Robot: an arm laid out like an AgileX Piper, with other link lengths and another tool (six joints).
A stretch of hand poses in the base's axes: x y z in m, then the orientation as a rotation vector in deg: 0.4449 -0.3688 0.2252 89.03 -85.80 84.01; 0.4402 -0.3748 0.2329 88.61 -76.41 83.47; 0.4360 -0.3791 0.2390 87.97 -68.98 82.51; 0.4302 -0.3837 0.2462 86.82 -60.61 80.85; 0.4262 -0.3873 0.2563 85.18 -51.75 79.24; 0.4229 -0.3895 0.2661 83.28 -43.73 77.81; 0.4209 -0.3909 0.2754 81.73 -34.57 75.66; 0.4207 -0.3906 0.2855 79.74 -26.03 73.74; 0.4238 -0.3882 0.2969 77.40 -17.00 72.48; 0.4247 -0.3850 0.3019 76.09 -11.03 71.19; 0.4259 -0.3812 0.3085 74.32 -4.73 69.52; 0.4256 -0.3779 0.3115 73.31 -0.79 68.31; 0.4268 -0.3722 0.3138 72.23 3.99 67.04; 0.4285 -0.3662 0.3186 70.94 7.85 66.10; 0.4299 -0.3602 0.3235 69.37 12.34 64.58; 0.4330 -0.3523 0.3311 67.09 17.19 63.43
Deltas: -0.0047 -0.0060 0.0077 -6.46 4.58 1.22; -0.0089 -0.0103 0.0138 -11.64 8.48 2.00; -0.0147 -0.0149 0.0210 -17.61 13.17 2.61; -0.0187 -0.0185 0.0311 -24.17 17.90 3.36; -0.0220 -0.0207 0.0409 -30.34 22.04 4.04; -0.0240 -0.0221 0.0502 -36.96 27.16 5.38; -0.0242 -0.0218 0.0603 -43.44 31.71 6.63; -0.0211 -0.0194 0.0717 -50.52 35.74 8.49; -0.0202 -0.0162 0.0767 -54.97 38.75 9.90; -0.0190 -0.0124 0.0833 -59.87 42.07 11.16; -0.0193 -0.0091 0.0863 -62.83 44.28 12.04; -0.0181 -0.0034 0.0886 -66.34 46.77 13.42; -0.0164 0.0026 0.0934 -69.47 48.62 14.35; -0.0150 0.0086 0.0983 -73.09 51.11 15.30; -0.0119 0.0165 0.1059 -77.47 53.22 16.23
